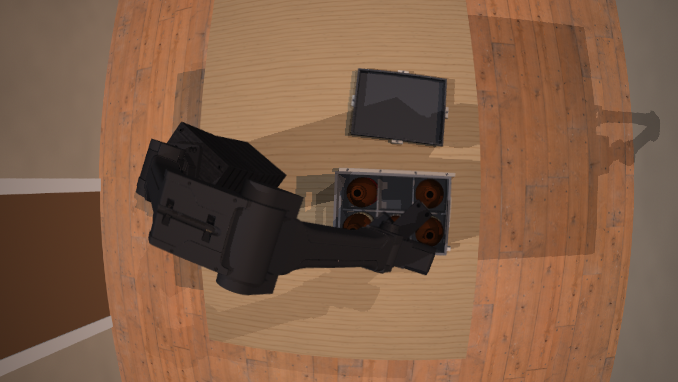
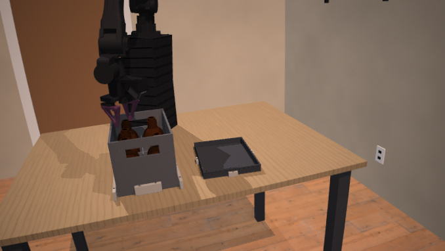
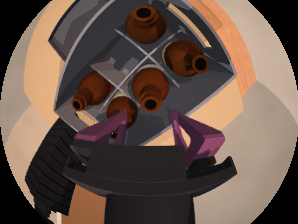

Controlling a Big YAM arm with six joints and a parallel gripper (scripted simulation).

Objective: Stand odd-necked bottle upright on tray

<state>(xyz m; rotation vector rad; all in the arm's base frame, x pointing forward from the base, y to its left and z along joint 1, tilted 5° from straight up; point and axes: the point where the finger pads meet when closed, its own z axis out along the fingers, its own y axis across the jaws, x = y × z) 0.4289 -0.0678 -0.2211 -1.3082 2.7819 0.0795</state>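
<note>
Now: the grey crate 5 cm to the left of my hand and 11 cm below it. Round my hand: dark tray 3 cm behind, 33 cm to the left, 18 cm below.
</note>
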